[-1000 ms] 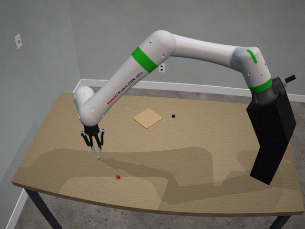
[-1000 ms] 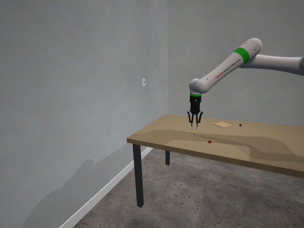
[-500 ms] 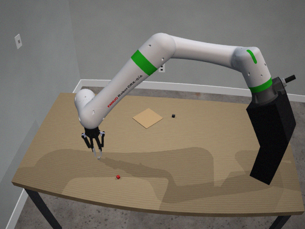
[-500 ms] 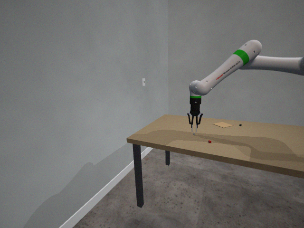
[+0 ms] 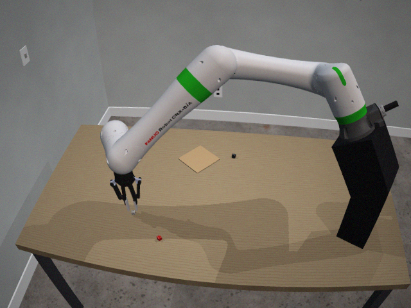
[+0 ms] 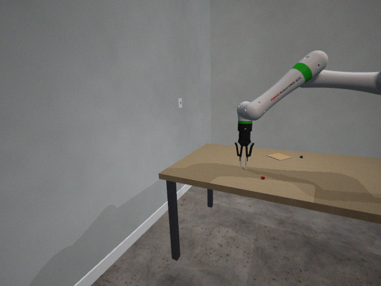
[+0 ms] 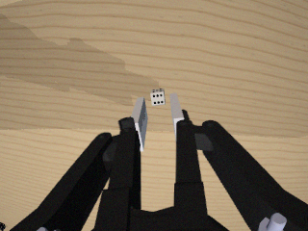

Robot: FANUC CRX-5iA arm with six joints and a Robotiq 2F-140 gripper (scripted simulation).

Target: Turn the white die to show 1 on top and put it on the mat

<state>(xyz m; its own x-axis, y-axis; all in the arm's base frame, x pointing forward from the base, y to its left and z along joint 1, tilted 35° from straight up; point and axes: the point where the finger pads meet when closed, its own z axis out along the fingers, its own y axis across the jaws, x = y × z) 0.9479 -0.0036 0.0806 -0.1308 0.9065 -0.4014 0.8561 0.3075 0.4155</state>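
The white die lies 10 mm to the left of my hand and 50 mm below it. Round my hand: tan mat: 260 mm behind, 350 mm to the right, 50 mm below; black die: 420 mm behind, 370 mm to the right, 50 mm below; red die: 130 mm behind, 140 mm to the left, 50 mm below.
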